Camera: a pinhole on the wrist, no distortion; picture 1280 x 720 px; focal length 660.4 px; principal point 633.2 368.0 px. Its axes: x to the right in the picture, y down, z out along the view. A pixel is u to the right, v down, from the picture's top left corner.
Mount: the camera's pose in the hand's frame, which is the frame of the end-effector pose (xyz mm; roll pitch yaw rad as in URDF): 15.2 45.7 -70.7 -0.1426 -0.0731 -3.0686
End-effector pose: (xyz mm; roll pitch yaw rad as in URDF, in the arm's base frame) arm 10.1 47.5 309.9 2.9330 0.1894 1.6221
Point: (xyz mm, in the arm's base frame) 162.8 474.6 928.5
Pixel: behind the camera
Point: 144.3 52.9 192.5
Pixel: 651 70
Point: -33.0 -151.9 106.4
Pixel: 1086 578
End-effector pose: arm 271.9 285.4 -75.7 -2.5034 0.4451 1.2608
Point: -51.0 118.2 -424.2
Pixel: 799 262
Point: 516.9 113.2 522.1
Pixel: behind the camera
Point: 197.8 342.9 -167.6
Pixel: 514 549
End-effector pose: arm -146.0 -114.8 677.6 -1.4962 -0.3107 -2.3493
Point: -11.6 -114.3 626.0
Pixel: 1205 315
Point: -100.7 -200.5 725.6
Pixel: 597 566
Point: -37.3 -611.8 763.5
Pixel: 329 313
